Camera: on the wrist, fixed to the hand. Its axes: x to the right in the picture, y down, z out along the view.
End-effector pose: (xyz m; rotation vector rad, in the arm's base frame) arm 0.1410 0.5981 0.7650 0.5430 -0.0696 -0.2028
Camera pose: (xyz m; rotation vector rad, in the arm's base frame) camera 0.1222 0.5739 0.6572 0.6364 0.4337 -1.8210
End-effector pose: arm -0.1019 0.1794 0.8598 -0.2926 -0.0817 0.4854
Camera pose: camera -0.0678 0.0855 0.8091 -0.0159 -0.2194 -1.1656
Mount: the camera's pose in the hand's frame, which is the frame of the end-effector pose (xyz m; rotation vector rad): -0.0146 -0.0795 -0.0776 0.1479 0.0345 -1.6684
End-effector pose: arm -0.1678 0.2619 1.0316 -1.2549 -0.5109 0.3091
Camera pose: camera -0.1436 0.1679 1.0875 -0.3721 -1.2763 -1.0553
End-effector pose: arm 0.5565 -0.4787 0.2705 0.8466 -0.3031 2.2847
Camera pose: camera 0.5795 -0.3941 0.2007 0.6562 0.4735 0.7362
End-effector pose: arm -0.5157 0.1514 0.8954 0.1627 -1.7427 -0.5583
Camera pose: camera -0.4532 0.0662 0.8582 1.7800 -1.2598 -1.5378
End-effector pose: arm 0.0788 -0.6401 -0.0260 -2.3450 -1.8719 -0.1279
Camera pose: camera -0.0004 -0.6494 0.0527 -0.1678 -2.9820 -0.1521
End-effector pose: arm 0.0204 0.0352 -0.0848 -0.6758 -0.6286 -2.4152
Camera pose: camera -0.0427 0.0562 -0.1750 -0.0899 0.9772 1.9504
